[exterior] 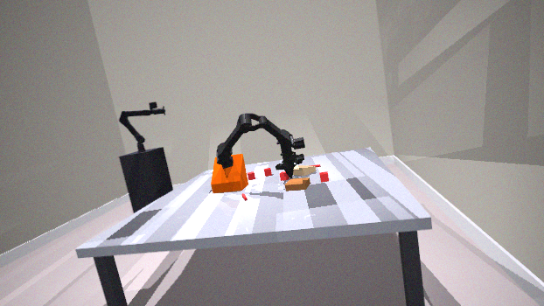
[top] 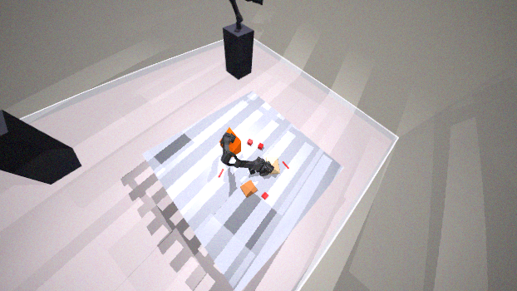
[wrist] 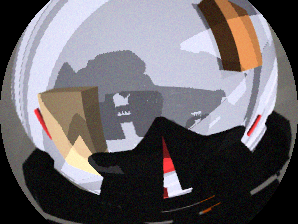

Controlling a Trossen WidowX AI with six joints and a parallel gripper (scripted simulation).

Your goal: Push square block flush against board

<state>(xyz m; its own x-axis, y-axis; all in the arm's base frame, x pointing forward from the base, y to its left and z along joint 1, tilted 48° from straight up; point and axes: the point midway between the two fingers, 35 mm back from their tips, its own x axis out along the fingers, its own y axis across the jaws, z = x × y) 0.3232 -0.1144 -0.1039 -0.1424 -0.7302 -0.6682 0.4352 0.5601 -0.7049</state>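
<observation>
The pale cream board is 12 cm to the left of my gripper tip, 5 cm ahead of it and 1 cm above it. Round my gripper tip: square orange block 17 cm to the right, 5 cm ahead, 1 cm above.
</observation>
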